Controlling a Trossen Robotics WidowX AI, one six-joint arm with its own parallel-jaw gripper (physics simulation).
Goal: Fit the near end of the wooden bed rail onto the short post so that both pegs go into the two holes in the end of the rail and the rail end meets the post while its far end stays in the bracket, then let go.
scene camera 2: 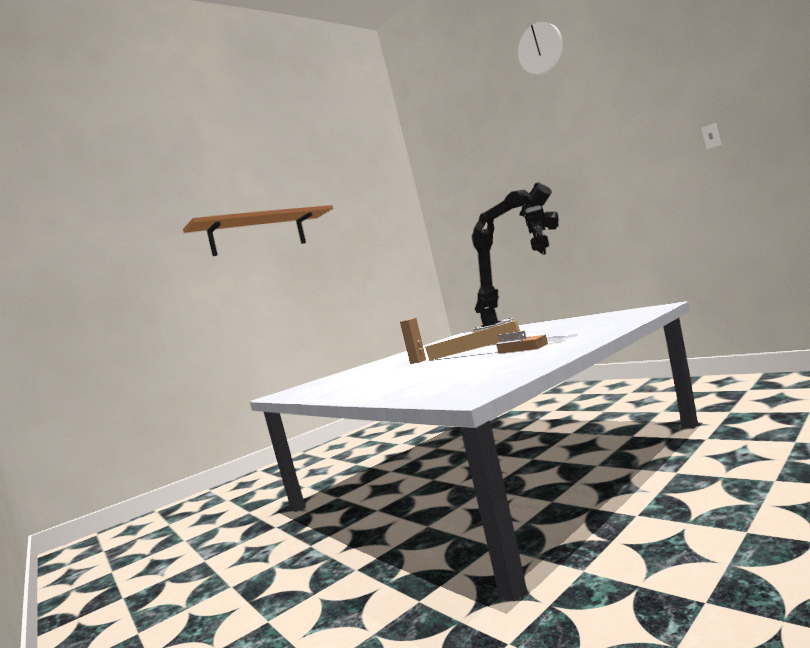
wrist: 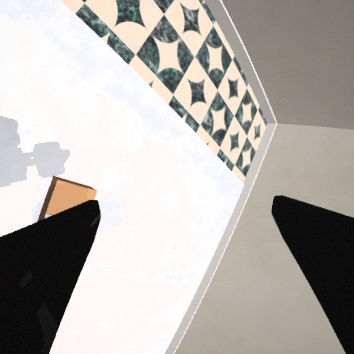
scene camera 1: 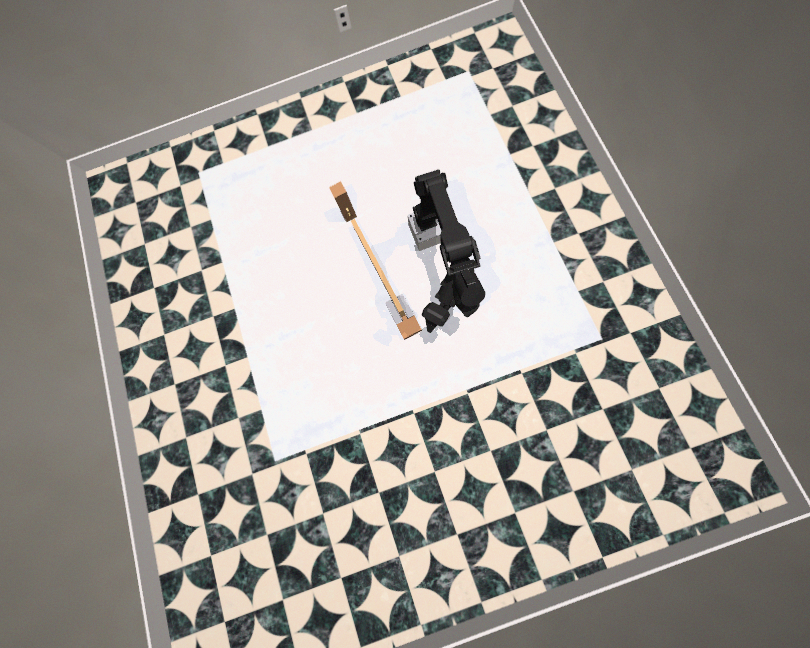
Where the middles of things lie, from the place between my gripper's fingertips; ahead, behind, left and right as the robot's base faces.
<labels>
I see the wooden bed rail (scene camera 2: 486,337) 340 mm to the right of my hand, 280 mm below it and 110 mm ahead of it. The rest, counted from my hand: upright post (scene camera 2: 410,329): 620 mm to the right, 240 mm below, 150 mm ahead.
</labels>
